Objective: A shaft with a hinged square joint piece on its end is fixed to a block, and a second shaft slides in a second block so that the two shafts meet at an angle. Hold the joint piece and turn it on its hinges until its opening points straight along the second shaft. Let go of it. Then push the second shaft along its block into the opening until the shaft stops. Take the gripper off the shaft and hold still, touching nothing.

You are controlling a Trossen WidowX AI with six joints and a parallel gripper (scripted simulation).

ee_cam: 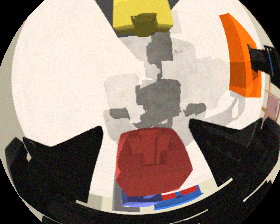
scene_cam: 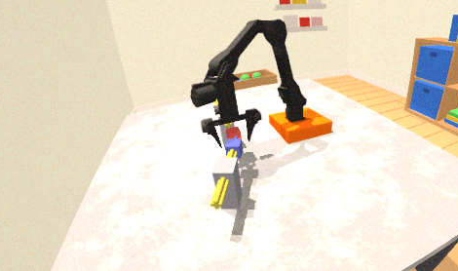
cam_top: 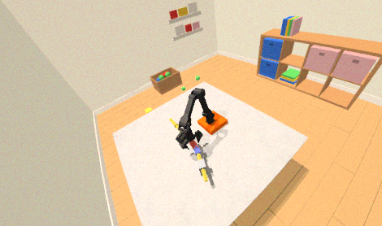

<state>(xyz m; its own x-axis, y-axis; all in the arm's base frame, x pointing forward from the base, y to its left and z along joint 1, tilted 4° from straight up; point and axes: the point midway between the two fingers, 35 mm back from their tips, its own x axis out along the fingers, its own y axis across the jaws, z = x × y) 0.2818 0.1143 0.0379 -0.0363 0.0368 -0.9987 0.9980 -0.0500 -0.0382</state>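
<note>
Right now my gripper tip is 10 mm to the right of the red joint piece and 40 mm below it.
</note>
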